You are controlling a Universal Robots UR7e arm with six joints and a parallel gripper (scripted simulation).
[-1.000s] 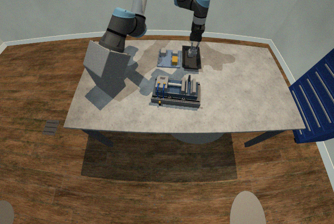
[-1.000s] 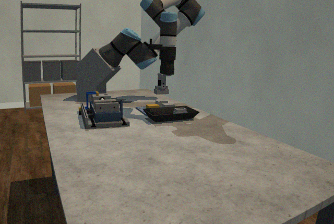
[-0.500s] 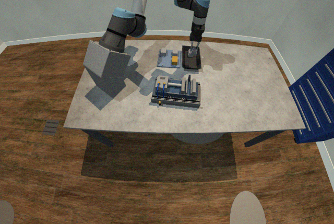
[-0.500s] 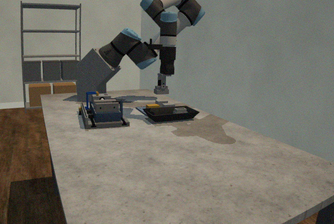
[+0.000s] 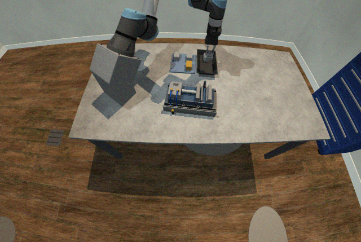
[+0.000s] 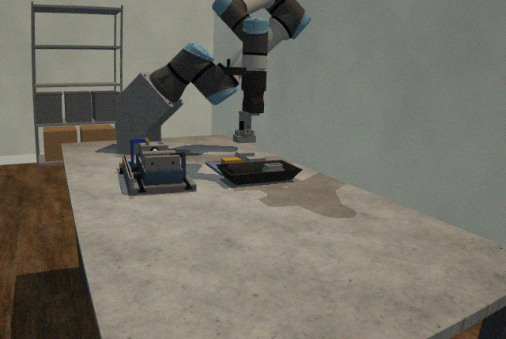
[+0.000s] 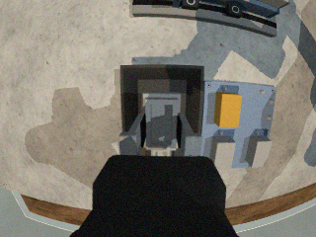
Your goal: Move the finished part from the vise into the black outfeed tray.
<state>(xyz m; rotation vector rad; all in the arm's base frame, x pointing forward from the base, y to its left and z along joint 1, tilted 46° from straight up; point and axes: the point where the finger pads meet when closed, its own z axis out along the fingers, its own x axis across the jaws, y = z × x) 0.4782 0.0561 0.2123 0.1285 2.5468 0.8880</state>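
Now: hand 120 mm past the yellow block and 140 mm above it. The rest, counted from my hand: blue fixture plate 170 mm behind, 40 mm to the left, 170 mm below; then vise 80 mm behind, 260 mm to the right, 130 mm below.
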